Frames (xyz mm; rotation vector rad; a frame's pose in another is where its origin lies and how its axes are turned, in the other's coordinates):
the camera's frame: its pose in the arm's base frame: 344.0 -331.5 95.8 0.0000 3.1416 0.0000
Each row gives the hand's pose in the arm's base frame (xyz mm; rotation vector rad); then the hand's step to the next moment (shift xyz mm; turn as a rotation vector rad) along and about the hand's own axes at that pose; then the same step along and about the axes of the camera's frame.
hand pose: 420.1 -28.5 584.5 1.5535 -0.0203 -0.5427
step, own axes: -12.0 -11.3 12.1 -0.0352 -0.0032 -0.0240
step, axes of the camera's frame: 18.4 -6.4 6.3 0.0238 0.0347 -0.0073
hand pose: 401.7 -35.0 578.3 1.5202 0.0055 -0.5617
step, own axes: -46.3 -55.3 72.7 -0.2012 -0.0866 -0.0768
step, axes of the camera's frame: 84.4 -49.6 30.2 0.1801 0.1453 0.0175
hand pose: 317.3 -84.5 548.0 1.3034 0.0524 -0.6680
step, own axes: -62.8 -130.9 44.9 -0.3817 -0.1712 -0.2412
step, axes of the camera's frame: 128.8 -27.6 75.8 0.3138 0.3608 0.0671
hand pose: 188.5 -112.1 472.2 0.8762 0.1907 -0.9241
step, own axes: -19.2 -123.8 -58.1 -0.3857 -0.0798 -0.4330
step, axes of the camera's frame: 93.9 17.7 99.7 0.2064 0.5303 0.1371
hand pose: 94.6 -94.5 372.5 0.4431 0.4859 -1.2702
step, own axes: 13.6 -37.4 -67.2 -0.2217 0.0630 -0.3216
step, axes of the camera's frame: 39.9 18.4 64.5 0.0203 0.3720 0.1331
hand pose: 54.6 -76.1 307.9 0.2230 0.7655 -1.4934
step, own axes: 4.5 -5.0 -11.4 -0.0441 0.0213 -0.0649
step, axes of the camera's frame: 8.8 2.4 9.6 -0.0039 0.0755 0.0300
